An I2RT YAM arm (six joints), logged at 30 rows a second.
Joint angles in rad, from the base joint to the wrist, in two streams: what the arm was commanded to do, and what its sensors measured. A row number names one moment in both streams.
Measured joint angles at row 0:
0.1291 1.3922 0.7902 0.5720 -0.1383 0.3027
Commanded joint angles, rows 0 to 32:
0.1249 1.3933 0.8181 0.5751 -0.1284 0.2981
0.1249 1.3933 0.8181 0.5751 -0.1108 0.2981
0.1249 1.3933 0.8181 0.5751 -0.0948 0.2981
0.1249 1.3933 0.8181 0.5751 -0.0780 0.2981
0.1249 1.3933 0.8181 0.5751 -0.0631 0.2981
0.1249 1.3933 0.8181 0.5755 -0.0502 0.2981
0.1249 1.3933 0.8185 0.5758 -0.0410 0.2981
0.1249 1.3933 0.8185 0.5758 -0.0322 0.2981
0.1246 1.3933 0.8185 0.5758 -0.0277 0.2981
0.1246 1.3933 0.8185 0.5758 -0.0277 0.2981
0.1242 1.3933 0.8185 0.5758 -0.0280 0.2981
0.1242 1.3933 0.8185 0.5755 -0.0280 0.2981
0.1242 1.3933 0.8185 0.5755 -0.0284 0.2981
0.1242 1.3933 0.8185 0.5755 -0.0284 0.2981
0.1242 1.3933 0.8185 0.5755 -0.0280 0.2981
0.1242 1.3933 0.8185 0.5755 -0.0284 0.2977
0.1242 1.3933 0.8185 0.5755 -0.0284 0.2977
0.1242 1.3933 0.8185 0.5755 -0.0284 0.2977
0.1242 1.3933 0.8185 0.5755 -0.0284 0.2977
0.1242 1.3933 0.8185 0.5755 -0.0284 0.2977
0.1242 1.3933 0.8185 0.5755 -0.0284 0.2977
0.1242 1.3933 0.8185 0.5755 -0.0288 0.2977
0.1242 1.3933 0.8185 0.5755 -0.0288 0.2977
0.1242 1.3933 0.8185 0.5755 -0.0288 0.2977
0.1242 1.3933 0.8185 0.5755 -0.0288 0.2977
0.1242 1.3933 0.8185 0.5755 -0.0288 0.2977
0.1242 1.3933 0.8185 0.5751 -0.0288 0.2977
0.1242 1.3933 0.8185 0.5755 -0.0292 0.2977
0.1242 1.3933 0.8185 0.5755 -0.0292 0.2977
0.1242 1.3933 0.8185 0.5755 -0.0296 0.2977
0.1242 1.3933 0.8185 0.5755 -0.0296 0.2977
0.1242 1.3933 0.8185 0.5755 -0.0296 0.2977
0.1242 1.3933 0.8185 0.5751 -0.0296 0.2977
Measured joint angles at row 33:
0.1291 1.3922 0.7902 0.5724 -0.0444 0.3027
